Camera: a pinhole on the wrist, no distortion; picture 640 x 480 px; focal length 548.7 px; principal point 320.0 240.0 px. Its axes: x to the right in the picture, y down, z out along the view. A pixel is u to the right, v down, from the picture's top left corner.
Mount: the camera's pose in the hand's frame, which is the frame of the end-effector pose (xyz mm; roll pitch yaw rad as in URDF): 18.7 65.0 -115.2 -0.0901 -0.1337 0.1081
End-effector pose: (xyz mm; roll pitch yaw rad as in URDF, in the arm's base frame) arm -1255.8 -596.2 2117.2 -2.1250 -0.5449 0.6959
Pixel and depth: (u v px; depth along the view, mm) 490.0 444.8 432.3
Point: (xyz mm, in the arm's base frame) -1129.4 -328.0 1816.2
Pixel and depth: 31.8 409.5 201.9
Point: -1268.1 -624.8 1930.8
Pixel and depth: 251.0 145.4 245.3
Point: -1300.3 -519.3 2010.5
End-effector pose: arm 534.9 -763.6 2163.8 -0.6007 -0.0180 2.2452
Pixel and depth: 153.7 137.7 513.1
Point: 499.9 -1052.5 2477.4
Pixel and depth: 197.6 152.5 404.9
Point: 476.4 -970.9 2378.8
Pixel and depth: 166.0 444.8 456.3
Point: 356.0 -1150.2 2266.5
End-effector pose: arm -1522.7 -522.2 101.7 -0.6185 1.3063 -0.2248
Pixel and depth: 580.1 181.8 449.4
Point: -1183.1 -323.0 3.8
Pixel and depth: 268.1 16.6 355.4
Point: -1296.9 -474.9 211.3
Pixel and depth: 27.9 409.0 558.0
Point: -1365.2 -126.6 502.2
